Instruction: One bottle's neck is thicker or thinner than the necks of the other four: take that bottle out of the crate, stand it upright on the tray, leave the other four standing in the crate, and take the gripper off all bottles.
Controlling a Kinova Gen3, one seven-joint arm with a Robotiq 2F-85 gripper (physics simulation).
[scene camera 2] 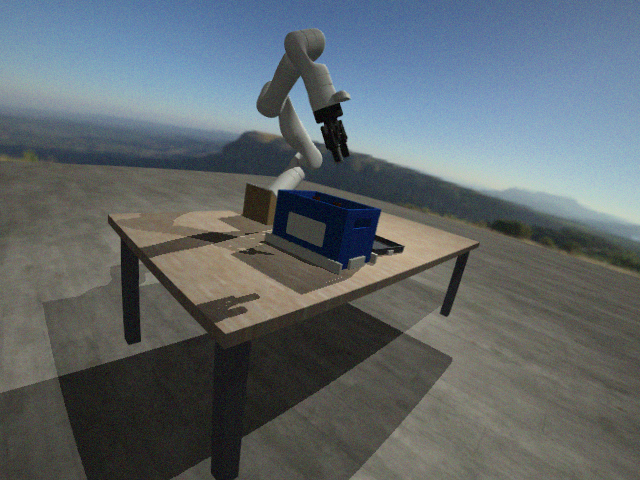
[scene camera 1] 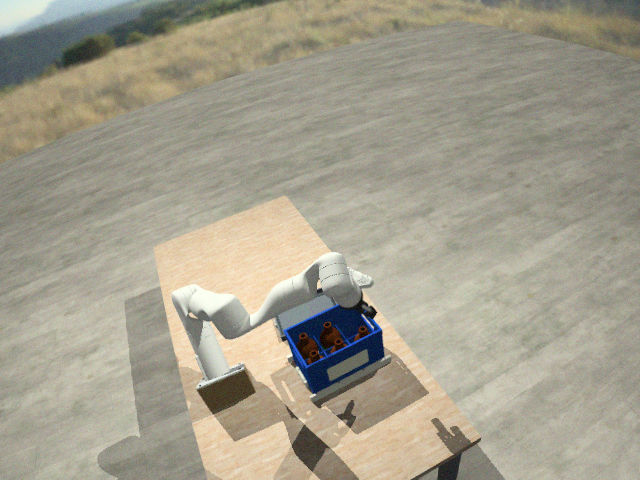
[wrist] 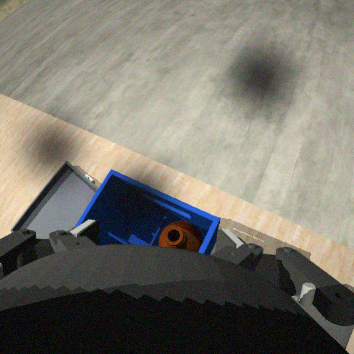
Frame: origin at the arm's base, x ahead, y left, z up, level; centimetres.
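Where they show: gripper, fingertip midpoint: (scene camera 2: pixel 343 159) (wrist: pixel 157 238); arm's base, link origin: (scene camera 2: pixel 269 202) (scene camera 1: pixel 218 375).
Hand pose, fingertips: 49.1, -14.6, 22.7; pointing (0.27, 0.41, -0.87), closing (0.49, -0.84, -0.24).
Things, the pixels of their top centre, and the offset from my fingertips, as dx, dy, dz. "*": a spot on its surface instead.
- blue crate, top centre: (wrist: pixel 110 277) (scene camera 2: pixel 329 199) (scene camera 1: pixel 331 330) -7.9, +6.2, -12.6
- bottle, surface spot: (wrist: pixel 182 237) * +1.9, +1.2, -13.8
The blue crate (scene camera 1: pixel 316 378) (scene camera 2: pixel 355 242) (wrist: pixel 165 195) stands on the table. Several brown bottles stand inside it: one (scene camera 1: pixel 306 345) at the left, one (scene camera 1: pixel 328 335) in the back middle, one (scene camera 1: pixel 313 356) at the front left, one (scene camera 1: pixel 338 346) at the front middle, and one (scene camera 1: pixel 361 333) at the right. One bottle (wrist: pixel 182 237) shows from above in the wrist view. I cannot tell which neck differs. The grey tray (scene camera 1: pixel 306 314) (scene camera 2: pixel 388 245) (wrist: pixel 59 202) lies beside the crate and bears no visible bottle. My gripper (scene camera 1: pixel 369 310) (scene camera 2: pixel 341 157) (wrist: pixel 157 238) is open, empty and above the crate.
Pale strips (scene camera 1: pixel 356 379) (scene camera 2: pixel 305 253) run along the crate's base. A brown block (scene camera 1: pixel 227 395) (scene camera 2: pixel 258 203) stands at the arm's base. The crate's high walls and inner dividers surround the bottles. The table edge (scene camera 2: pixel 310 305) lies beyond the crate.
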